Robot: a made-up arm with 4 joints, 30 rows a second.
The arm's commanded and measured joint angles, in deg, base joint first. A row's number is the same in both.
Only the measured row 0 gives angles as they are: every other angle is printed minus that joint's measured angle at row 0.
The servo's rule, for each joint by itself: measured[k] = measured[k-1] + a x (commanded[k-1-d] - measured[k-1]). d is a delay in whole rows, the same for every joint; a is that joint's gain. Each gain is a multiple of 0.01, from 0.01 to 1. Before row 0 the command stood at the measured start. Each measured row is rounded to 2 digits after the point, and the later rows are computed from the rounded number. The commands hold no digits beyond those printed.
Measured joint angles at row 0: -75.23 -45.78 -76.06 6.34
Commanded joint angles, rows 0 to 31: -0.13 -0.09 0.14 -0.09; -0.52 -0.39 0.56 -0.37; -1.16 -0.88 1.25 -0.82; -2.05 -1.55 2.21 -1.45; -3.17 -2.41 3.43 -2.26; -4.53 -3.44 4.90 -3.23; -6.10 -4.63 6.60 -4.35; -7.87 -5.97 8.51 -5.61; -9.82 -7.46 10.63 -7.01; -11.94 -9.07 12.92 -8.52; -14.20 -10.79 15.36 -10.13; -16.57 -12.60 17.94 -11.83; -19.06 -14.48 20.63 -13.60; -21.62 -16.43 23.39 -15.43; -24.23 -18.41 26.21 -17.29; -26.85 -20.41 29.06 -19.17; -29.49 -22.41 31.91 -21.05; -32.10 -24.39 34.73 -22.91; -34.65 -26.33 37.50 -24.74; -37.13 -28.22 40.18 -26.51; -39.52 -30.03 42.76 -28.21; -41.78 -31.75 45.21 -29.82; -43.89 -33.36 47.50 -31.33; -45.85 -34.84 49.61 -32.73; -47.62 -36.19 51.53 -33.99; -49.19 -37.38 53.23 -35.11; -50.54 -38.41 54.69 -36.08; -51.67 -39.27 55.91 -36.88; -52.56 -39.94 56.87 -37.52; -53.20 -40.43 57.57 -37.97; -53.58 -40.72 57.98 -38.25; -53.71 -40.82 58.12 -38.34
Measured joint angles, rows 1 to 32: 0.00 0.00 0.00 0.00; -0.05 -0.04 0.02 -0.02; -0.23 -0.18 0.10 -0.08; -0.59 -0.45 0.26 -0.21; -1.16 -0.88 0.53 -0.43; -1.94 -1.48 0.94 -0.76; -2.95 -2.24 1.49 -1.20; -4.18 -3.17 2.21 -1.77; -5.62 -4.26 3.09 -2.46; -7.26 -5.51 4.15 -3.28; -9.09 -6.90 5.38 -4.22; -11.08 -8.42 6.78 -5.28; -13.22 -10.05 8.34 -6.46; -15.50 -11.78 10.06 -7.75; -17.89 -13.59 11.93 -9.13; -20.36 -15.47 13.93 -10.60; -22.89 -17.40 16.05 -12.14; -25.46 -19.35 18.27 -13.74; -28.05 -21.32 20.57 -15.39; -30.62 -23.27 22.94 -17.07; -33.16 -25.20 25.35 -18.77; -35.64 -27.08 27.79 -20.47; -38.03 -28.90 30.23 -22.15; -40.32 -30.64 32.65 -23.80; -42.48 -32.28 35.02 -25.41; -44.48 -33.80 37.33 -26.95; -46.32 -35.20 39.56 -28.42; -47.97 -36.45 41.68 -29.80; -49.41 -37.55 43.67 -31.07; -50.64 -38.48 45.52 -32.23; -51.64 -39.24 47.21 -33.26; -52.40 -39.82 48.72 -34.16
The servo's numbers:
d 1
a 0.39 0.39 0.14 0.18

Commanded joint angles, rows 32 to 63: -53.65 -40.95 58.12 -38.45; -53.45 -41.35 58.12 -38.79; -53.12 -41.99 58.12 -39.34; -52.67 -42.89 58.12 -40.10; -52.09 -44.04 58.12 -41.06; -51.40 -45.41 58.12 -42.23; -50.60 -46.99 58.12 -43.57; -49.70 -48.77 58.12 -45.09; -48.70 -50.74 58.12 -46.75; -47.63 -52.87 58.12 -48.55; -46.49 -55.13 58.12 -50.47; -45.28 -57.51 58.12 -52.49; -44.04 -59.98 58.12 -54.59; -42.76 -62.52 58.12 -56.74; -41.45 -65.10 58.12 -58.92; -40.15 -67.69 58.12 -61.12; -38.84 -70.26 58.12 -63.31; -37.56 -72.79 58.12 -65.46; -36.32 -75.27 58.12 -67.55; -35.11 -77.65 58.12 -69.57; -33.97 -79.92 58.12 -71.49; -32.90 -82.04 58.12 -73.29; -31.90 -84.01 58.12 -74.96; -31.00 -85.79 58.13 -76.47; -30.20 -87.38 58.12 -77.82; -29.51 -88.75 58.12 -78.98; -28.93 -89.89 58.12 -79.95; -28.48 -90.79 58.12 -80.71; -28.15 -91.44 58.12 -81.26; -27.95 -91.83 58.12 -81.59; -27.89 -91.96 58.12 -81.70; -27.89 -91.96 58.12 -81.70
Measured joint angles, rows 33 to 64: -52.91 -40.21 50.04 -34.91; -53.20 -40.50 51.17 -35.55; -53.30 -40.83 52.14 -36.13; -53.23 -41.28 52.98 -36.71; -53.01 -41.91 53.70 -37.32; -52.65 -42.74 54.32 -37.99; -52.16 -43.78 54.85 -38.75; -51.55 -45.03 55.31 -39.62; -50.83 -46.49 55.70 -40.60; -50.00 -48.15 56.04 -41.71; -49.08 -49.99 56.33 -42.94; -48.07 -51.99 56.58 -44.30; -46.98 -54.14 56.80 -45.77; -45.83 -56.42 56.98 -47.36; -44.63 -58.80 57.14 -49.05; -43.39 -61.26 57.28 -50.83; -42.13 -63.77 57.40 -52.68; -40.85 -66.30 57.50 -54.59; -39.57 -68.83 57.59 -56.55; -38.30 -71.34 57.66 -58.53; -37.06 -73.80 57.72 -60.52; -35.85 -76.19 57.78 -62.49; -34.70 -78.47 57.83 -64.43; -33.61 -80.63 57.87 -66.33; -32.59 -82.64 57.91 -68.16; -31.66 -84.49 57.94 -69.90; -30.82 -86.15 57.97 -71.53; -30.08 -87.61 57.99 -73.05; -29.46 -88.85 58.01 -74.43; -28.95 -89.86 58.03 -75.66; -28.56 -90.63 58.04 -76.73; -28.30 -91.15 58.05 -77.62
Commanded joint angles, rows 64 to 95: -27.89 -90.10 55.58 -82.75; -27.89 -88.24 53.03 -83.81; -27.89 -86.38 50.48 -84.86; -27.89 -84.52 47.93 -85.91; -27.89 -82.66 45.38 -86.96; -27.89 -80.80 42.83 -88.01; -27.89 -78.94 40.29 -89.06; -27.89 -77.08 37.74 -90.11; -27.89 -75.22 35.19 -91.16; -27.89 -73.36 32.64 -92.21; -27.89 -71.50 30.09 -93.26; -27.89 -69.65 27.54 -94.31; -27.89 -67.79 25.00 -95.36; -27.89 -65.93 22.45 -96.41; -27.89 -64.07 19.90 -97.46; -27.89 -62.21 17.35 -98.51; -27.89 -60.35 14.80 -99.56; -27.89 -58.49 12.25 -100.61; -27.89 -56.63 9.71 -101.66; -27.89 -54.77 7.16 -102.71; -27.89 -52.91 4.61 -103.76; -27.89 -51.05 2.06 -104.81; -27.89 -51.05 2.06 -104.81; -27.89 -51.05 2.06 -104.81; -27.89 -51.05 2.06 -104.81; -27.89 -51.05 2.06 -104.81; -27.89 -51.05 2.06 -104.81; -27.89 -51.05 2.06 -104.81; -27.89 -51.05 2.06 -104.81; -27.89 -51.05 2.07 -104.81; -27.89 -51.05 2.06 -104.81; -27.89 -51.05 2.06 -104.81
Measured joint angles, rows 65 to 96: -28.14 -91.47 58.06 -78.35; -28.04 -90.94 57.71 -79.14; -27.98 -89.89 57.05 -79.98; -27.94 -88.52 56.13 -80.86; -27.92 -86.96 54.98 -81.77; -27.91 -85.28 53.64 -82.70; -27.90 -83.53 52.13 -83.66; -27.90 -81.74 50.47 -84.63; -27.90 -79.92 48.69 -85.62; -27.90 -78.09 46.80 -86.62; -27.90 -76.25 44.82 -87.63; -27.90 -74.40 42.76 -88.64; -27.90 -72.55 40.63 -89.66; -27.90 -70.69 38.44 -90.69; -27.90 -68.83 36.20 -91.72; -27.90 -66.97 33.92 -92.75; -27.90 -65.11 31.60 -93.79; -27.90 -63.25 29.25 -94.83; -27.90 -61.39 26.87 -95.87; -27.90 -59.53 24.47 -96.91; -27.90 -57.67 22.05 -97.95; -27.90 -55.81 19.61 -99.00; -27.90 -53.95 17.15 -100.05; -27.90 -52.82 15.04 -100.91; -27.90 -52.13 13.22 -101.61; -27.90 -51.71 11.66 -102.19; -27.90 -51.45 10.32 -102.66; -27.90 -51.29 9.16 -103.05; -27.90 -51.20 8.17 -103.37; -27.90 -51.14 7.31 -103.63; -27.90 -51.10 6.58 -103.84; -27.90 -51.08 5.95 -104.01
